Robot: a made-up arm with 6 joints.
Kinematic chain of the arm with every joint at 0, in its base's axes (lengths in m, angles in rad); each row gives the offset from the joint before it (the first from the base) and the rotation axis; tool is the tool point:
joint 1: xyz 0 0 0.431 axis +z
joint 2: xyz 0 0 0 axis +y
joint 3: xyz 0 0 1.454 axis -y
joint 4: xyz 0 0 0 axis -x
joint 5: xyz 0.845 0 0 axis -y
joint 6: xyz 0 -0.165 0 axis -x
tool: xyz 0 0 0
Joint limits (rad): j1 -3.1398..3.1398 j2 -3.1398..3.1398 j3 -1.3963..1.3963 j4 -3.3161..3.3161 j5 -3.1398..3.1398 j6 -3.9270..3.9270
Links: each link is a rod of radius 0.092 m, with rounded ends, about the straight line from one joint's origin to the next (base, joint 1, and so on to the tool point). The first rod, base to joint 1, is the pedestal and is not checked.
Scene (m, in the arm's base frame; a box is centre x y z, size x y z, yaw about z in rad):
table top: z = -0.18
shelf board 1: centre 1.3 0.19 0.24 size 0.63 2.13 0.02 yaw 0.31
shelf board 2: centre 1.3 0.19 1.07 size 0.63 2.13 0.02 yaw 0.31
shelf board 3: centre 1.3 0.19 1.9 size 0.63 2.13 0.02 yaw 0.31
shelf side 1: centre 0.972 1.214 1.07 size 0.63 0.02 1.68 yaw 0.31
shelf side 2: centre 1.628 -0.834 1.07 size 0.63 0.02 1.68 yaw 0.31
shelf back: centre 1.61 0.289 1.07 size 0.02 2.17 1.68 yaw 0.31
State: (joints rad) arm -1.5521 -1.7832 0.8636 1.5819 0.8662 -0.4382
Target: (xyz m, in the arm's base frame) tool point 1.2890 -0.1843 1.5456
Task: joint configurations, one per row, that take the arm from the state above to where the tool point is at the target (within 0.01 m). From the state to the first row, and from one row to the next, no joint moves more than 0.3 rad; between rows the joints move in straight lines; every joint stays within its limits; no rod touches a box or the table.
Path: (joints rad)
1: -1.3864 -1.5162 0.6685 1.6079 0.8662 -0.4382
2: -1.2207 -1.2491 0.4735 1.6340 0.8662 -0.4382
3: -1.0550 -0.9821 0.2784 1.6600 0.8662 -0.4382
4: -0.8893 -0.7150 0.0833 1.6861 0.8662 -0.4382
5: -0.7236 -0.4480 -0.1117 1.7121 0.8662 -0.4382
6: -0.5579 -0.1809 -0.3068 1.7382 0.8662 -0.4382
7: -0.3922 0.0861 -0.5019 1.7642 0.8662 -0.4382
8: -0.2810 0.2116 -0.3286 1.7779 0.8662 -0.4382
9: -0.1698 0.3371 -0.1553 1.7915 0.8662 -0.4382

